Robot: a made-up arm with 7 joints. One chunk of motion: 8 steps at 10 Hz.
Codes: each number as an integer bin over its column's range. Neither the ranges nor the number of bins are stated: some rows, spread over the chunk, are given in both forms.
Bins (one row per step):
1: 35 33 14 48 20 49 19
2: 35 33 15 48 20 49 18
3: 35 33 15 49 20 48 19
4: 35 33 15 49 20 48 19
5: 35 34 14 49 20 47 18
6: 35 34 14 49 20 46 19
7: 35 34 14 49 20 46 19
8: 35 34 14 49 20 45 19
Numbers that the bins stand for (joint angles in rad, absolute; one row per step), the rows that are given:
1: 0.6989 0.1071 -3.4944 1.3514 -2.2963 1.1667 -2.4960
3: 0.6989 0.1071 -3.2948 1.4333 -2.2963 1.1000 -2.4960
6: 0.6989 0.1786 -3.4944 1.4333 -2.2963 0.9667 -2.4960
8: 0.6989 0.1786 -3.4944 1.4333 -2.2963 0.9000 -2.4960
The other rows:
2: 0.6989 0.1071 -3.2948 1.3514 -2.2963 1.1667 -2.6957
4: 0.6989 0.1071 -3.2948 1.4333 -2.2963 1.1000 -2.4960
5: 0.6989 0.1786 -3.4944 1.4333 -2.2963 1.0333 -2.6957
7: 0.6989 0.1786 -3.4944 1.4333 -2.2963 0.9667 -2.4960

